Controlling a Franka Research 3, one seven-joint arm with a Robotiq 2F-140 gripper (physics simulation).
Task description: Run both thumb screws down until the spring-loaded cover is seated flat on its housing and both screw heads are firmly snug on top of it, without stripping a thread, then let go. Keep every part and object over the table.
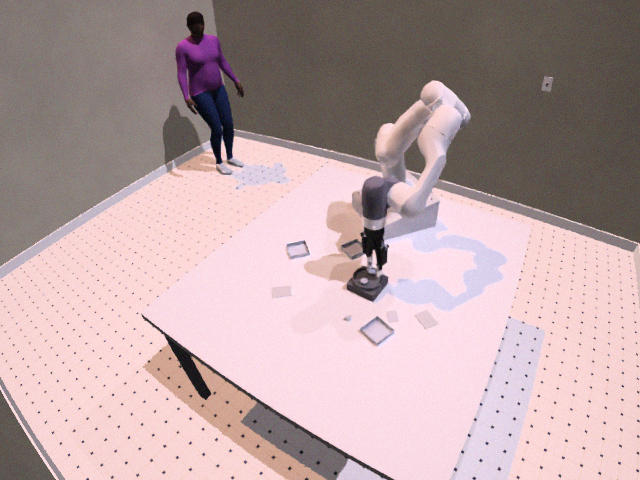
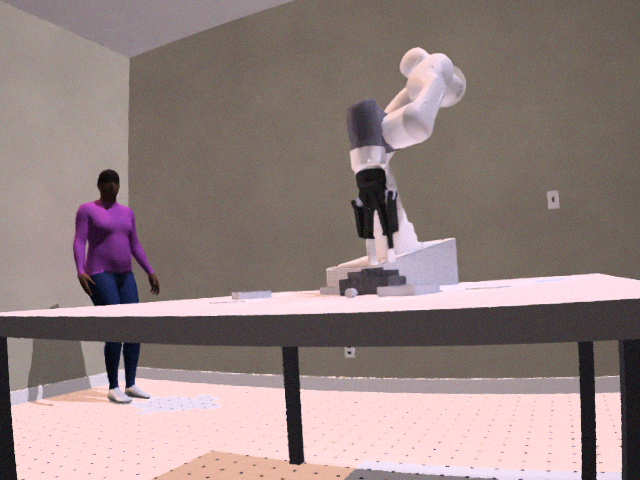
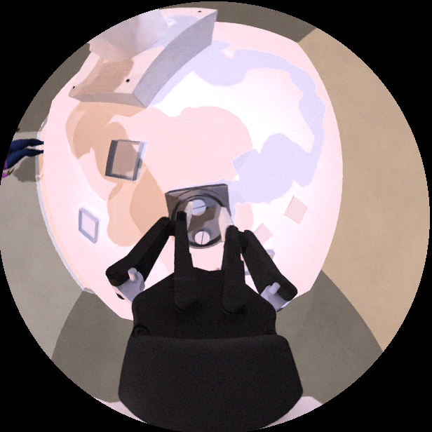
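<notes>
The dark square housing (image 1: 371, 293) (image 2: 356, 287) (image 3: 220, 191) stands on the table with the round dark cover (image 3: 210, 219) in its ring. Two pale slotted screw heads show on the cover: one screw head (image 3: 198, 206) (image 1: 371, 270) nearer the robot base, the other screw head (image 3: 202, 237) (image 1: 363, 281) farther from it. My gripper (image 1: 374, 268) (image 2: 381, 260) (image 3: 206, 211) is partly open, pointing down, its pale fingertips low around the nearer screw head, closer to it on one side. It holds nothing. Whether the cover is flat or the heads touch it cannot be told.
Shallow trays stand behind the housing (image 1: 346, 254), at the left and at the front. A small pale knob (image 1: 347, 318) (image 2: 351, 292) lies in front of the housing. Thin flat pads (image 1: 281, 291) (image 3: 296, 209) lie to both sides. The robot base (image 1: 413, 222) stands behind; a person (image 1: 204, 67) stands beyond the table.
</notes>
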